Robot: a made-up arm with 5 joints.
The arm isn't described. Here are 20 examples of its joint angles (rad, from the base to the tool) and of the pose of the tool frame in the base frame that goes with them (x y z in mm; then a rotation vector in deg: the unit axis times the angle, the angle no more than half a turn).
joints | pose
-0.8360 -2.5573 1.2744 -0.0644 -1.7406 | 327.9 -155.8 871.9 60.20 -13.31 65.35
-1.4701 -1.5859 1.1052 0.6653 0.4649 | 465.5 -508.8 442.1 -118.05 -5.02 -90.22
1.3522 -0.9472 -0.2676 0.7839 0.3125 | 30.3 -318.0 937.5 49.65 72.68 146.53
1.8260 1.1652 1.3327 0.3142 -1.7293 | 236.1 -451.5 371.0 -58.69 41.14 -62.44
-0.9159 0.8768 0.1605 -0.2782 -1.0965 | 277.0 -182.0 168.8 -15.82 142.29 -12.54
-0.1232 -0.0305 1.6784 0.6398 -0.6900 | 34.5 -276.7 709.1 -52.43 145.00 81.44
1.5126 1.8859 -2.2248 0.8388 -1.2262 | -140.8 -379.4 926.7 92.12 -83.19 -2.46
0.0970 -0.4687 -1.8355 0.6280 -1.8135 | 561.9 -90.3 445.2 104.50 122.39 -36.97
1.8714 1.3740 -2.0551 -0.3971 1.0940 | -116.2 -103.4 418.4 -59.37 -121.30 17.23
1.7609 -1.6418 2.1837 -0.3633 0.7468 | 77.8 -468.6 688.9 112.98 -40.44 -6.69
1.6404 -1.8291 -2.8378 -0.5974 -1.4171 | 504.6 48.5 544.3 77.46 83.30 10.88
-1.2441 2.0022 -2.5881 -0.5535 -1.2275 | 848.4 -112.9 635.7 -71.09 -32.60 -48.35
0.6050 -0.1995 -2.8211 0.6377 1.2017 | -25.7 -259.9 782.4 63.35 -137.09 0.19
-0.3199 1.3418 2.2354 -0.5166 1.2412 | 492.4 -100.6 489.7 -109.09 -62.82 -10.65
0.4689 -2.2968 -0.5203 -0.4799 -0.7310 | 430.8 -296.4 1008.0 112.93 6.57 137.28
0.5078 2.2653 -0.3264 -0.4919 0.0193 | 514.2 -145.4 676.8 -38.11 42.79 -23.49
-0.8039 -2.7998 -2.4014 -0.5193 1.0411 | 203.4 -280.0 370.7 142.10 -58.59 -90.82
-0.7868 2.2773 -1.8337 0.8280 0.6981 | 522.8 63.4 476.8 -9.97 14.07 21.42
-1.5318 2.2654 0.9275 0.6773 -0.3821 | 118.2 -228.2 473.3 45.04 -85.68 81.77
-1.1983 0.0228 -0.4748 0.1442 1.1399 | 566.2 -541.2 510.9 132.07 12.58 3.34
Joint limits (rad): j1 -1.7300..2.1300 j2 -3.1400..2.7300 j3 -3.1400..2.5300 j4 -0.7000..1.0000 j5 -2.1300..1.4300
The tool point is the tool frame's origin. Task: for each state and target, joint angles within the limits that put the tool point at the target. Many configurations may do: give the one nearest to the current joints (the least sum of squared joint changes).
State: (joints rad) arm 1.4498 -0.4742 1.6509 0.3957 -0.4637
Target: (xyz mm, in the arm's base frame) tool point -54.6 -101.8 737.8
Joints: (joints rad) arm 0.8747 -0.0951 1.0161 0.4132 -0.0489
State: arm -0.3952 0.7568 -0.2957 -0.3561 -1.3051
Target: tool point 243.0 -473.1 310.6
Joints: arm -0.6365 1.1283 -0.1008 0.1279 -1.7519
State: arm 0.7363 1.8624 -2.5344 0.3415 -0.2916
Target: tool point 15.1 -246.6 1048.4
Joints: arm 0.6890 1.3967 -2.5727 0.4944 -0.4728
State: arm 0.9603 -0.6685 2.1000 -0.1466 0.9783
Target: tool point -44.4 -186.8 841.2
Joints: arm 1.1900 -0.4029 2.1471 -0.0659 1.2601
